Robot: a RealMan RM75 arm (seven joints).
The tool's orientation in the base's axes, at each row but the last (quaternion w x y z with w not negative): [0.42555, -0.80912, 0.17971, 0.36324]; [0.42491, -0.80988, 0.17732, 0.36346]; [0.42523, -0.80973, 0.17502, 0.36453]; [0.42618, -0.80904, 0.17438, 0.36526]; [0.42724, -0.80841, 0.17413, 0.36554]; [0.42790, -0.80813, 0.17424, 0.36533]
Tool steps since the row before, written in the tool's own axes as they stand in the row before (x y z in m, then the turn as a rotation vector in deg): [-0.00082, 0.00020, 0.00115, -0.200, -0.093, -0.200]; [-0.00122, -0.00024, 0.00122, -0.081, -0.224, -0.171]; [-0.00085, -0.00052, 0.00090, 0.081, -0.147, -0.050]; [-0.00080, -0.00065, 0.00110, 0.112, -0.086, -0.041]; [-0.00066, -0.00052, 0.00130, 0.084, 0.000, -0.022]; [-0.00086, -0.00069, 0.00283, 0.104, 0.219, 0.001]
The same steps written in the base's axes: [-0.00117, 0.00081, 0.00007, 0.008, -0.114, 0.275]; [-0.00121, 0.00111, 0.00058, 0.154, -0.012, 0.249]; [-0.00066, 0.00101, 0.00058, 0.164, 0.046, 0.041]; [-0.00064, 0.00125, 0.00055, 0.144, 0.019, -0.019]; [-0.00071, 0.00134, 0.00030, 0.066, -0.015, -0.054]; [-0.00142, 0.00269, -0.00001, -0.061, -0.121, -0.201]
